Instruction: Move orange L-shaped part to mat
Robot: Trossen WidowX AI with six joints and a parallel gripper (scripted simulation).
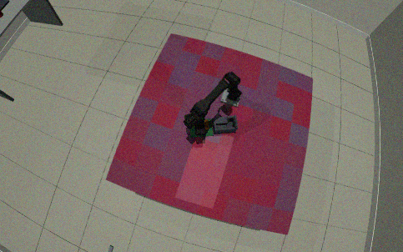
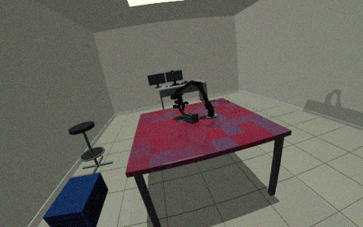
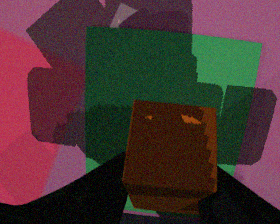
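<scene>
The orange part is 20 mm behind my gripper tip, 20 mm to the left of it and 30 mm below it. Round my gripper tip: grey tray: 70 mm behind, 160 mm to the left, 80 mm below; then green mat: 10 mm behind, 20 mm to the left, 90 mm below.
</scene>
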